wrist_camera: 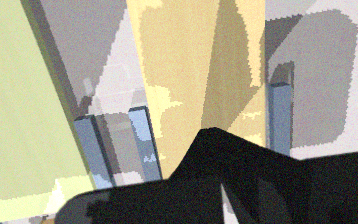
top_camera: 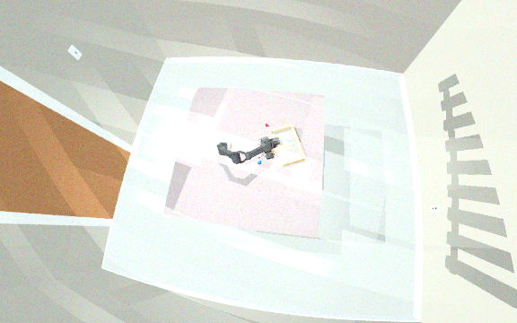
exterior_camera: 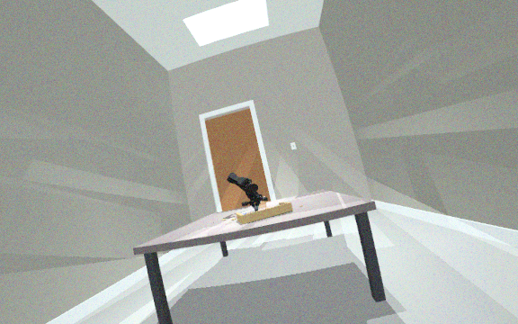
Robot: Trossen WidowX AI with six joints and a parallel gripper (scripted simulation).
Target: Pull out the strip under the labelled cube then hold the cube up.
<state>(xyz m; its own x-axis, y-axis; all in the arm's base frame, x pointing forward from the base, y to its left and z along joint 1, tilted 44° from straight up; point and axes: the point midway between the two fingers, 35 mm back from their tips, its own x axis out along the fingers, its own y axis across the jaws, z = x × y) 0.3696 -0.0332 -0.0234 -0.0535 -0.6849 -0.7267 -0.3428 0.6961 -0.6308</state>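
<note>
Right now the small blue thing is 10 cm to the right of my gripper tip and 6 cm behind it. Round my gripper tip: small red thing (25 cm to the left, 3 cm behind, 1 cm above).
</note>
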